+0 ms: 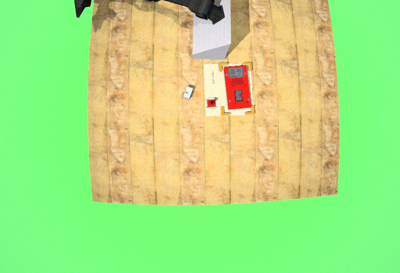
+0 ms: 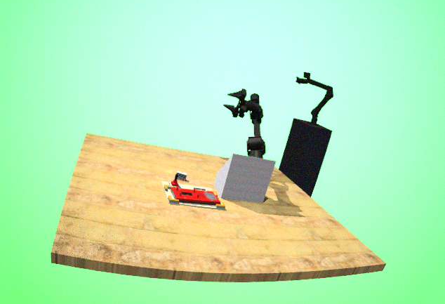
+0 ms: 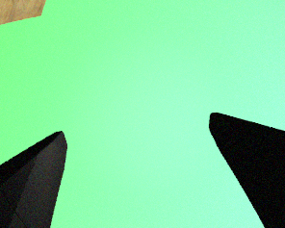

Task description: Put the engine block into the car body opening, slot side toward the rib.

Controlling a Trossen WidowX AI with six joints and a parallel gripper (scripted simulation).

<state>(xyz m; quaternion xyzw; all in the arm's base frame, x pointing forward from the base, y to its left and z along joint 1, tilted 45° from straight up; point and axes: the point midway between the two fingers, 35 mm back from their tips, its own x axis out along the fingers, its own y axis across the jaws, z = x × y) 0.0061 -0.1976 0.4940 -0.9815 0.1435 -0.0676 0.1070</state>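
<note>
My gripper tip is now 280 mm short of the engine block, 320 mm to the right of it and 370 mm above it.
</note>
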